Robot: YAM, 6 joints.
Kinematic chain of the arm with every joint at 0, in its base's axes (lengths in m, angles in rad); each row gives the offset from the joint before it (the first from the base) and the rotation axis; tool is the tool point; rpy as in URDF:
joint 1: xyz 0 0 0.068 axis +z
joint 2: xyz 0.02 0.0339 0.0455 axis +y
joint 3: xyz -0.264 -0.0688 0 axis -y
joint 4: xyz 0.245 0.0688 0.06 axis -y
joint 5: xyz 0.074 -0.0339 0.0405 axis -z
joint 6: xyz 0.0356 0 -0.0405 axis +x
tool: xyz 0 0 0 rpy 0 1.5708 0
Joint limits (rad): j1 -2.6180..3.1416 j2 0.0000..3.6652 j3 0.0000..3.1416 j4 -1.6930..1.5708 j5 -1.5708..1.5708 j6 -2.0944..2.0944
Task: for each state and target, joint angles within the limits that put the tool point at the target. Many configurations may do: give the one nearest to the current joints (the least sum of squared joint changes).
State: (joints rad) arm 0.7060 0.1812 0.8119 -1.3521 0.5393 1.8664
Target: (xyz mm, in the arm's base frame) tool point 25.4 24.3 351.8
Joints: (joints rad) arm 1.0075 0.4028 1.0240 -1.1693 0.2411 1.8664
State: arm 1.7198 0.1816 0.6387 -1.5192 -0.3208 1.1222
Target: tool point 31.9 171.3 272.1
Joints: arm 1.3392 1.0058 0.9019 -1.0348 -0.2345 1.1222
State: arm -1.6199 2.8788 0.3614 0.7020 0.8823 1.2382
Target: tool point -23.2 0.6 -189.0
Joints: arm -1.6633 3.4648 0.6427 0.6754 0.7082 1.2382
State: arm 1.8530 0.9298 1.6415 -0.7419 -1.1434 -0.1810
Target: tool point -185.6 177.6 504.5
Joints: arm 2.2531 1.3601 1.7596 -0.5988 -1.1210 -0.1810
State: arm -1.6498 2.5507 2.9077 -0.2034 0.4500 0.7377
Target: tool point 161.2 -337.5 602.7
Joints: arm -1.0801 2.2026 3.1132 -0.4604 0.4930 0.7377
